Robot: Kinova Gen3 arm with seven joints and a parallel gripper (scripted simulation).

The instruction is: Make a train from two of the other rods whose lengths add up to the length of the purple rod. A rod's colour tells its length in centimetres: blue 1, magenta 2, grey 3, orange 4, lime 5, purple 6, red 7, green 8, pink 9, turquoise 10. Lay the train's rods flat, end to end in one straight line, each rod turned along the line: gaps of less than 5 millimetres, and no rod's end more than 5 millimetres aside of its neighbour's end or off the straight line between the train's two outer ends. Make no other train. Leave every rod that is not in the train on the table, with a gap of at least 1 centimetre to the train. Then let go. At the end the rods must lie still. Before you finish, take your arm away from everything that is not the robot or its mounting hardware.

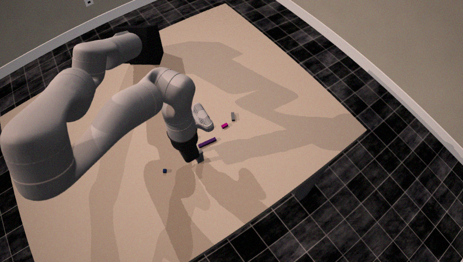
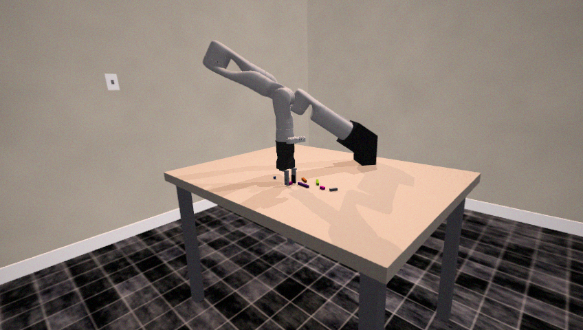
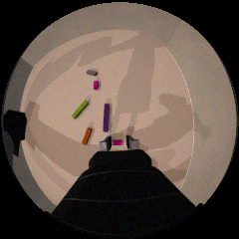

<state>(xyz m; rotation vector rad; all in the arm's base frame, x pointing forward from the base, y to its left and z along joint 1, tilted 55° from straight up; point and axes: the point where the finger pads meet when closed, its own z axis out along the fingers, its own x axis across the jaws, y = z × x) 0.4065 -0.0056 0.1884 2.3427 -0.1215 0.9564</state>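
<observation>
My gripper is now 6 cm to the right of the purple rod and 2 cm above it. From my hand the other things lie so: lime rod (10 cm to the left, 5 cm behind, 2 cm below); orange rod (6 cm behind, 4 cm to the left, 2 cm below); small blue rod (10 cm to the right, 5 cm behind, 2 cm below).
</observation>
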